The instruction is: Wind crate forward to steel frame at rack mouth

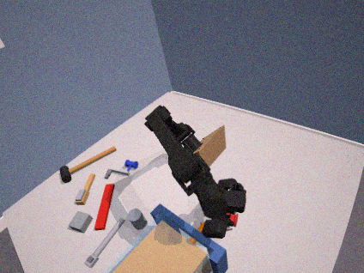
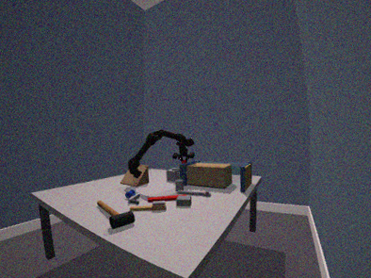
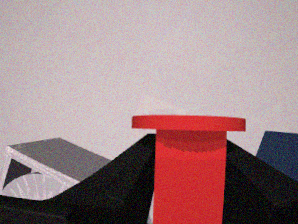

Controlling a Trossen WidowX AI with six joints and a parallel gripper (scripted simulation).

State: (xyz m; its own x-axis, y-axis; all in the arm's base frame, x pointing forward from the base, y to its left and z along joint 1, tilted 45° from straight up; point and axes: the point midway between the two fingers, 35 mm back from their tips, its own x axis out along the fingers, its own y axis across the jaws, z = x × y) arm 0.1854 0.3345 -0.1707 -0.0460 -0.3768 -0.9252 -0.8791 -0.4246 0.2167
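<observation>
Now: the winch handle 50 mm to the right of my gripper tip, 30 mm below it and 10 mm behind it. The rest, counted from my gripper tip: red knob (20 mm to the right, 10 mm ahead); grey winch (110 mm to the right, 100 mm below, 60 mm behind); blue steel frame (110 mm ahead, 80 mm to the right, 30 mm below).
</observation>
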